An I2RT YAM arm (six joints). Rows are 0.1 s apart.
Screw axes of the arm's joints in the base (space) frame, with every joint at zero. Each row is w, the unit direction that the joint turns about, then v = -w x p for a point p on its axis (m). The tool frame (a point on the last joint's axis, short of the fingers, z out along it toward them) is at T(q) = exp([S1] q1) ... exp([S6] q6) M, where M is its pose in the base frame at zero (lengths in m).
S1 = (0, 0, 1, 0.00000, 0.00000, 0.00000)
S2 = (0, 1, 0, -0.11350, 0.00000, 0.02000)
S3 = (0, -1, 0, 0.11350, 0.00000, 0.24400)
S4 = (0, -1, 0, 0.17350, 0.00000, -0.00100)
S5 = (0, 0, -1, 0.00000, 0.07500, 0.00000)
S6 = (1, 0, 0, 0.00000, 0.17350, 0.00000)
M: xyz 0.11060 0.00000 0.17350 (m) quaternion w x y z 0.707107 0 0.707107 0
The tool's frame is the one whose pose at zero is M.
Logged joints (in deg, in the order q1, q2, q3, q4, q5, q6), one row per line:
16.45, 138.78, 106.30, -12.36, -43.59, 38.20
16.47, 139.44, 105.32, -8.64, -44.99, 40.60
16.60, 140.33, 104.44, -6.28, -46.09, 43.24
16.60, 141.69, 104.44, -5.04, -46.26, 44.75
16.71, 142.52, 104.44, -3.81, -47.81, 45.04
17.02, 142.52, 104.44, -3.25, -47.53, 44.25
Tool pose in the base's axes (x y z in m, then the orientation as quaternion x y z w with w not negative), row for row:
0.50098, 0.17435, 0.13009, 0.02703, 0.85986, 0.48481, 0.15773
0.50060, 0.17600, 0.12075, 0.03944, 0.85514, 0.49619, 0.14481
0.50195, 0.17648, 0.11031, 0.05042, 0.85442, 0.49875, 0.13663
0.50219, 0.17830, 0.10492, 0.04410, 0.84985, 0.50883, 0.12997
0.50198, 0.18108, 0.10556, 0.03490, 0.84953, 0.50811, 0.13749
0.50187, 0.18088, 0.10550, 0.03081, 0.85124, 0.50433, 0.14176
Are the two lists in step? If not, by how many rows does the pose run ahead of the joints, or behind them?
The pose runs 1 row ahead of the joints: the pose in row i belongs to the joints in row i + 1.
